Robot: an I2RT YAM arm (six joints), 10 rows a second.
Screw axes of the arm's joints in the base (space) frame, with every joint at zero. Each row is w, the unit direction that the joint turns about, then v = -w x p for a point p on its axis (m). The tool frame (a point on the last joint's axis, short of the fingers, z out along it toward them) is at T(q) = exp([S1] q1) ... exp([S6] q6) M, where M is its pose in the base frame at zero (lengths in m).
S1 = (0, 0, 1, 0, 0, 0)
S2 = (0, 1, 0, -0.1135, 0, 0.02)
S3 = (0, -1, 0, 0.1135, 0, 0.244)
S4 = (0, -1, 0, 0.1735, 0, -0.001)
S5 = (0, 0, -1, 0, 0.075, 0)
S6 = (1, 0, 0, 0, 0.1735, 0)
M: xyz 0.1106 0 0.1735 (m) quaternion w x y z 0.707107 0 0.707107 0
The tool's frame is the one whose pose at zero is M.
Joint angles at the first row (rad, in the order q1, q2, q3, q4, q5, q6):
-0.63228, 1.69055, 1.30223, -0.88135, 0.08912, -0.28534
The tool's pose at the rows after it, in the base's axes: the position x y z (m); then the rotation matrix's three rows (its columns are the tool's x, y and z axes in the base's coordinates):
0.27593 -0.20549 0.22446; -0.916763 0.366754 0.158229; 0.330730 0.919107 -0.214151; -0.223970 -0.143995 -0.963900
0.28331 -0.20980 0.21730; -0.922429 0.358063 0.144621; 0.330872 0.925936 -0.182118; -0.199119 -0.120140 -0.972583
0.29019 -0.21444 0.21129; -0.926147 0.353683 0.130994; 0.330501 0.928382 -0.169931; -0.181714 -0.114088 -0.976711
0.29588 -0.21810 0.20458; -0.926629 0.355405 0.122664; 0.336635 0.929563 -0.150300; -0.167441 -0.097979 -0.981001
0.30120 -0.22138 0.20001; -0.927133 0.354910 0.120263; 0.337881 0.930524 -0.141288; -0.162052 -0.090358 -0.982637
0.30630 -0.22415 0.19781; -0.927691 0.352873 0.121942; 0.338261 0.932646 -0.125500; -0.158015 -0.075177 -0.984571
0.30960 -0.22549 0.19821; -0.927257 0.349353 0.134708; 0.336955 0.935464 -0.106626; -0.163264 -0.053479 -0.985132
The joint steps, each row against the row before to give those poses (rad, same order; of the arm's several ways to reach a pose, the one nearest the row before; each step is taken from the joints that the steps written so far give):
0.00038, 0.06131, 0.03873, -0.02073, -0.00970, 0.00621
0.00072, 0.04827, 0.03337, -0.01633, -0.01769, -0.00230
0.00070, 0.04236, 0.03109, -0.00745, -0.00166, -0.00188
0.00003, 0.03750, 0.02353, -0.00486, -0.01096, 0.00506
0.00075, 0.02976, 0.02202, 0.00027, -0.00573, 0.00156
0.00074, 0.02643, 0.02798, -0.00973, -0.01363, 0.00085
0.00012, 0.01295, 0.01973, -0.00766, -0.02276, -0.00059

